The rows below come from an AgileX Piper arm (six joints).
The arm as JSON. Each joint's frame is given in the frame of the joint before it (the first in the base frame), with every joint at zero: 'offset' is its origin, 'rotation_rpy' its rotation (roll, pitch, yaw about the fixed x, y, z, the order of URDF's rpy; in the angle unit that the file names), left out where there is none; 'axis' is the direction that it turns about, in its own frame. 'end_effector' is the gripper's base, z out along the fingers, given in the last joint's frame.
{
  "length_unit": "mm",
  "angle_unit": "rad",
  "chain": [
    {
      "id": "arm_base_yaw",
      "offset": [
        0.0,
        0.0,
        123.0
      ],
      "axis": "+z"
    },
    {
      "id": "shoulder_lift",
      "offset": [
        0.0,
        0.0,
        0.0
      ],
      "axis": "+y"
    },
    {
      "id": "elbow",
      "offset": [
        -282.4,
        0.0,
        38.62
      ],
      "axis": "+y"
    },
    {
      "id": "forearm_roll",
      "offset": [
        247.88,
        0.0,
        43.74
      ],
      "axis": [
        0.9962,
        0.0,
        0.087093
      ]
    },
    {
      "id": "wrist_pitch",
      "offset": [
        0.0,
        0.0,
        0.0
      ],
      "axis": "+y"
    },
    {
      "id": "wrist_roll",
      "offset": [
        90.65,
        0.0,
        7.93
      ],
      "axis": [
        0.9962,
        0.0,
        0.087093
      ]
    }
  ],
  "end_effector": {
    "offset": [
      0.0,
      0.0,
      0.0
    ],
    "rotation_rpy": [
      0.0,
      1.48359,
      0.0
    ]
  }
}
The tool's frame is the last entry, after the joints.
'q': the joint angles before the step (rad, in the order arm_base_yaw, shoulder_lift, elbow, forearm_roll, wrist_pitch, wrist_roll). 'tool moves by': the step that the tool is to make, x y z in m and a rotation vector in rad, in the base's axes. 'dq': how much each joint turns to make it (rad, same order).
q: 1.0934 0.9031 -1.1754 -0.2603 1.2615 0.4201
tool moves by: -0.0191 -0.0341 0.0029 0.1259 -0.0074 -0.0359
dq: 0.0008 -0.1473 0.0520 0.0140 -0.0058 0.0602
